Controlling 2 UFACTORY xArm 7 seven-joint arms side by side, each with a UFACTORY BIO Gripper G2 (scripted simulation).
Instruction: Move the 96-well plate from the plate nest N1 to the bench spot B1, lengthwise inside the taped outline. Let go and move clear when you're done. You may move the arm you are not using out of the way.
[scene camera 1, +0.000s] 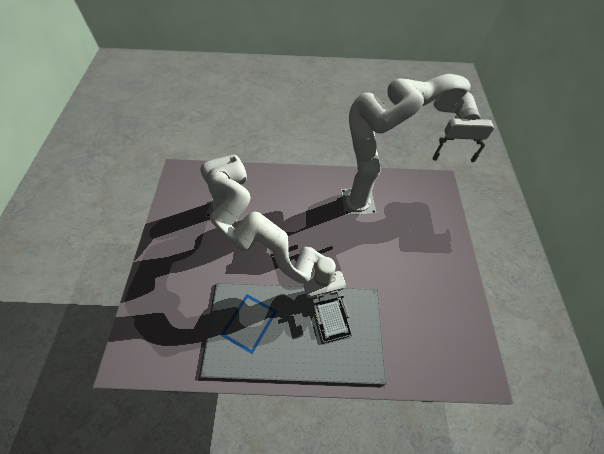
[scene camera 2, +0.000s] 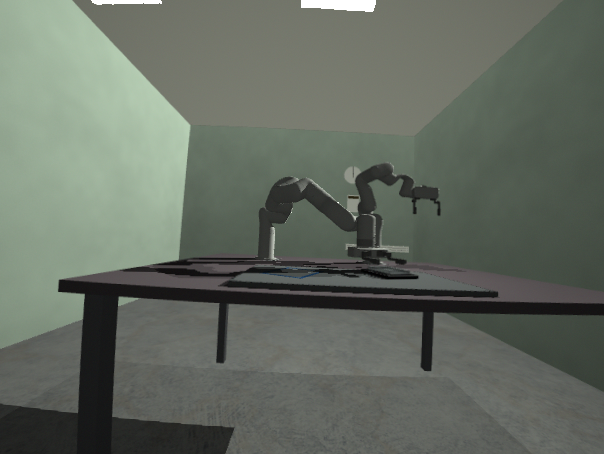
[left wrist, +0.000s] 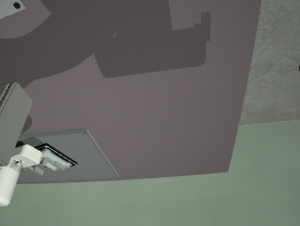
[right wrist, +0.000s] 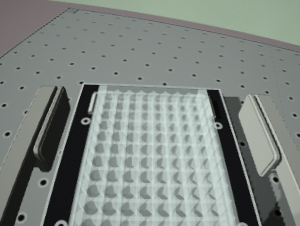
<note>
I see my left gripper (scene camera 1: 453, 160), my right gripper (scene camera 1: 334, 321) and a white 96-well plate (right wrist: 171, 146).
</note>
